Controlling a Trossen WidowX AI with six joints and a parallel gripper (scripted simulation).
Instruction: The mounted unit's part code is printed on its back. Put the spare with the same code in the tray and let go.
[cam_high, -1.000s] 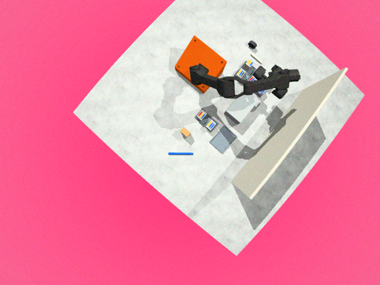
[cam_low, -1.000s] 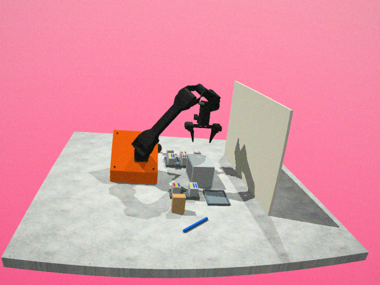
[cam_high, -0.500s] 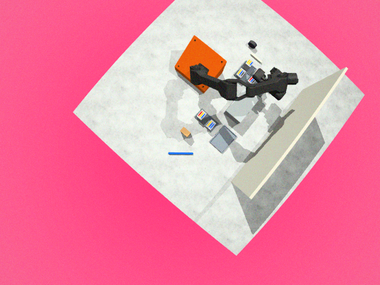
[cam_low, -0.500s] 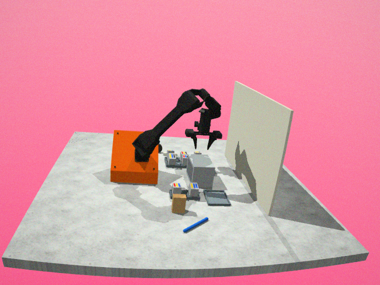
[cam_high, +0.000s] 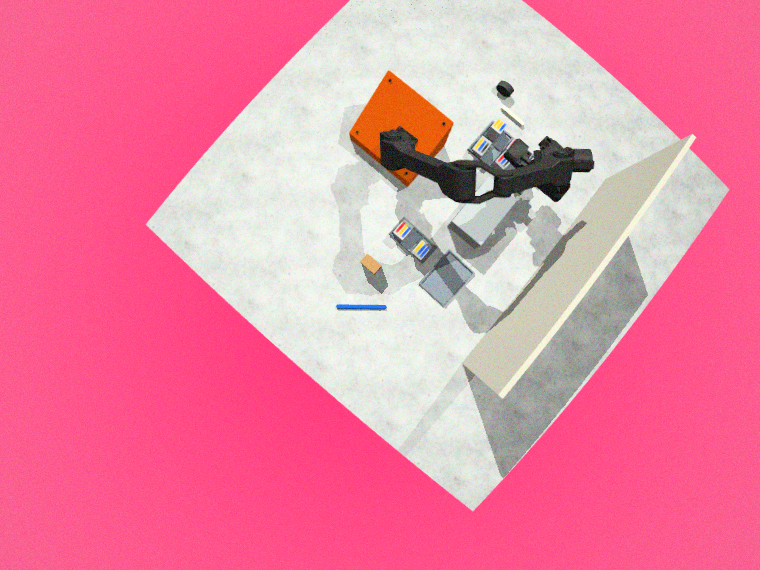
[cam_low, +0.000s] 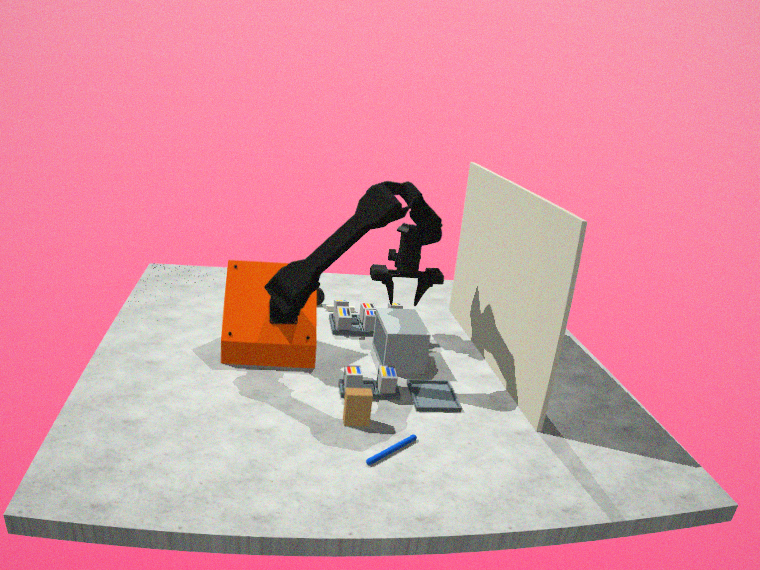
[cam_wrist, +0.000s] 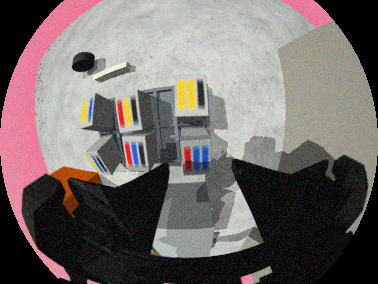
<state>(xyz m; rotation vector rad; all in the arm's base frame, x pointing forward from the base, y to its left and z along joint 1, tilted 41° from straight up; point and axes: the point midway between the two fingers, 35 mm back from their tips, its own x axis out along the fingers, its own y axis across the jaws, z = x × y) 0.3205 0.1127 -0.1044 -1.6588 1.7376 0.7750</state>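
The flat grey tray lies 350 mm to the right of my gripper tip and 80 mm below it. The rest, counted from my gripper tip: cream bar: 150 mm to the left, 140 mm behind, 70 mm below; then black puck: 210 mm behind, 190 mm to the left, 60 mm below; then mounted unit: 150 mm to the right, 40 mm behind, 30 mm below.
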